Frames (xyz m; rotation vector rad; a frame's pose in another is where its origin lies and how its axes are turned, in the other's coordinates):
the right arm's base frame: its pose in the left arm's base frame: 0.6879 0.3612 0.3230 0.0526 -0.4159 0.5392
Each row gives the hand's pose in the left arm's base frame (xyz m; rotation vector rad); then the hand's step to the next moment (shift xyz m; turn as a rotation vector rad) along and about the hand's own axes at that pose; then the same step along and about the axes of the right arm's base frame.
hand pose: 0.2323 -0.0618 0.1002 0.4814 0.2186 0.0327
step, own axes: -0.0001 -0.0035 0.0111 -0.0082 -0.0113 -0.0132
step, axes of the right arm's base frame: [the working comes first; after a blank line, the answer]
step, axes of the left arm's base frame: 0.0022 -0.0082 0.0080 -0.0111 -0.0047 -0.0150

0.0009 -0.0086 0.0078 -0.0169 0.0025 -0.0089
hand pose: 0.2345 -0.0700 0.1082 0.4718 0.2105 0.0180
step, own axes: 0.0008 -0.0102 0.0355 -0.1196 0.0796 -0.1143
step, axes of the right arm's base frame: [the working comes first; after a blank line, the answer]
step, axes of the left arm's base frame: 0.0078 -0.0250 0.0261 -0.1380 0.1144 -0.0398

0.0042 -0.0269 0.0249 -0.0672 0.1708 -0.0032
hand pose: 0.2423 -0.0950 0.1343 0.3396 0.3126 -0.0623
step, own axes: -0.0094 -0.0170 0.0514 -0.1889 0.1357 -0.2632
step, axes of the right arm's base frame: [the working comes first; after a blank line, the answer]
step, axes of the left arm's base frame: 0.0041 -0.0333 0.0435 -0.2409 0.2180 -0.1336

0.0043 -0.0332 0.0435 -0.1340 0.3176 -0.0672
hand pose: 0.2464 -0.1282 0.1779 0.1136 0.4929 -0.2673
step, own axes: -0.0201 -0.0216 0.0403 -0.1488 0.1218 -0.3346
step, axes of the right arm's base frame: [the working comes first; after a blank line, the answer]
step, axes of the left arm's base frame: -0.0049 -0.0231 0.0440 -0.2430 0.2078 -0.2161

0.0025 -0.0200 0.0457 -0.1735 0.3149 -0.1402
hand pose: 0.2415 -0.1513 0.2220 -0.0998 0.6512 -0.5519
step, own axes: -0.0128 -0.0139 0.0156 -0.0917 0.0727 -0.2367
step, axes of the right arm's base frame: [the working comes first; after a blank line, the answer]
step, axes of the left arm's base frame: -0.0054 -0.0065 0.0230 -0.1691 0.1285 -0.1568

0.0018 -0.0042 0.0241 -0.1312 0.2057 -0.1010
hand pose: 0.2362 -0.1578 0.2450 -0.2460 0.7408 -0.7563
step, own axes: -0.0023 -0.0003 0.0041 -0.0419 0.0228 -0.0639
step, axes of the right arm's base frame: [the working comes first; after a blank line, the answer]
step, axes of the left arm's base frame: 0.0015 0.0012 0.0043 -0.0524 0.0489 -0.0349

0.0035 0.0000 0.0032 -0.0307 0.0708 -0.0202
